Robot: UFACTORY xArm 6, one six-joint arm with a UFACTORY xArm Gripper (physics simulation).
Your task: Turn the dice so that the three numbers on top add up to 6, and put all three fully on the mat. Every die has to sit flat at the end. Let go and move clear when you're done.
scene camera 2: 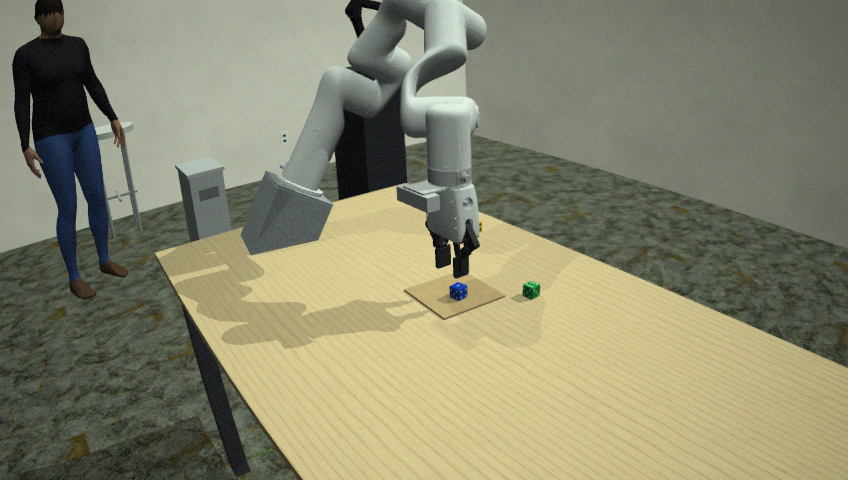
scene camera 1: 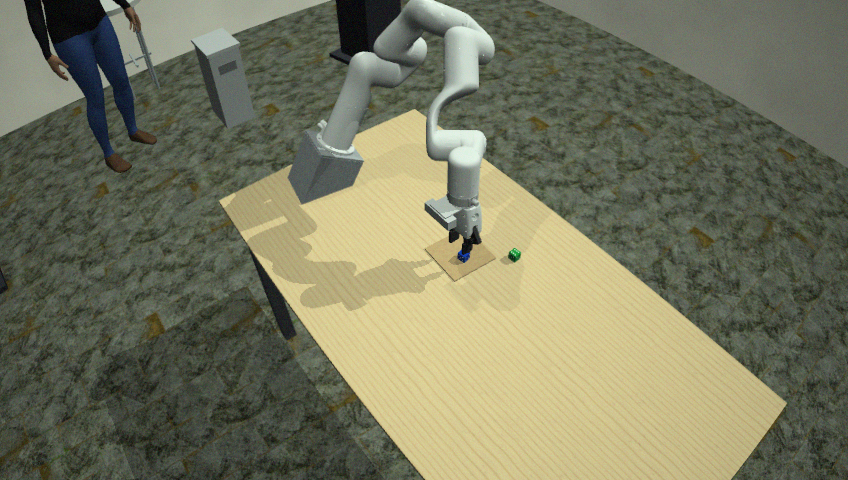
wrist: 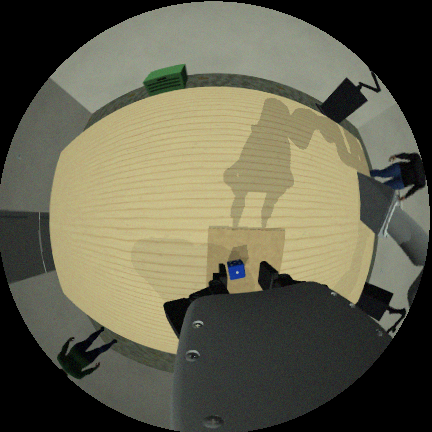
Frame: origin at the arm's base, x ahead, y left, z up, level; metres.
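Where they show: gripper, fingertip midpoint: [scene camera 2: 452, 271] [scene camera 1: 460, 246] [wrist: 241, 273]; arm's base, link origin: [scene camera 2: 298, 186] [scene camera 1: 334, 144].
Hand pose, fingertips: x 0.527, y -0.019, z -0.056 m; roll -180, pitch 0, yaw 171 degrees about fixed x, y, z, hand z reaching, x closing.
Note:
Things, the pixels of their top centre, and the offset from my fingertips. Level surfaces: height alone.
- blue die, top centre: [wrist: 236, 272] [scene camera 2: 458, 285] [scene camera 1: 463, 252] dx +0.002, dy +0.014, dz -0.034 m
- thin brown mat, top centre: [wrist: 246, 268] [scene camera 2: 454, 292] [scene camera 1: 460, 252] dx -0.018, dy +0.023, dz -0.059 m
- green die, top centre: [scene camera 2: 531, 284] [scene camera 1: 515, 252] dx +0.102, dy +0.111, dz -0.038 m
- yellow die, top centre: [scene camera 2: 474, 221] dx -0.197, dy +0.291, dz -0.038 m
- wooden table, surface height: dz -0.064 m
A blue die [scene camera 1: 463, 256] [scene camera 2: 458, 291] [wrist: 236, 270] sits flat on the thin brown mat [scene camera 1: 455, 273] [scene camera 2: 443, 311] [wrist: 272, 240]; its top shows one pip in the wrist view. A green die [scene camera 1: 514, 255] [scene camera 2: 531, 290] sits on the table just off the mat's right corner in the scene views; its top number is too small to read surely. A yellow die [scene camera 2: 480, 226] shows as a sliver behind the gripper, off the mat; its top is hidden. My gripper [scene camera 1: 460, 245] [scene camera 2: 451, 271] [wrist: 241, 273] is open and empty, pointing down above the blue die.
The wooden table [scene camera 1: 535, 356] [scene camera 2: 535, 380] [wrist: 150, 190] carries the arm's grey base [scene camera 1: 326, 169] [scene camera 2: 285, 217] at its far left end. The arm's shadow falls across the table and the mat's edge. A person [scene camera 1: 89, 65] [scene camera 2: 65, 124] stands on the floor beyond the table.

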